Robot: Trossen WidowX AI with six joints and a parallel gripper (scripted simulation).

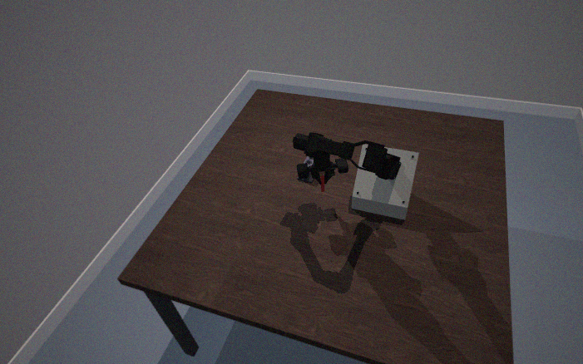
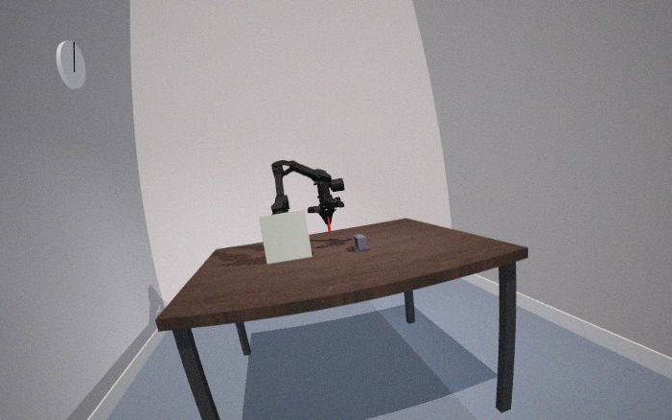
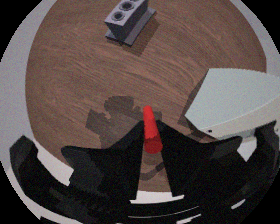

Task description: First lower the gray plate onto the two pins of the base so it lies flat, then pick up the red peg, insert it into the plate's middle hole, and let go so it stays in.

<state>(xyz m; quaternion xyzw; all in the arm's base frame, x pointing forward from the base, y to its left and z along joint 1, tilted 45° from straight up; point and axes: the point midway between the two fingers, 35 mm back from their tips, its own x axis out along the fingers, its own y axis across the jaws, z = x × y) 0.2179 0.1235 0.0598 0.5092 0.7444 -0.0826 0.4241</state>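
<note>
Now: gripper tip 13 cm short of the gray plate, 15 cm to the left of it and 7 cm above it. From my gripper tip the other things lie so: red peg (right at my gripper tip); then dark base (13 cm ahead, 15 cm to the right, 11 cm below).
</note>
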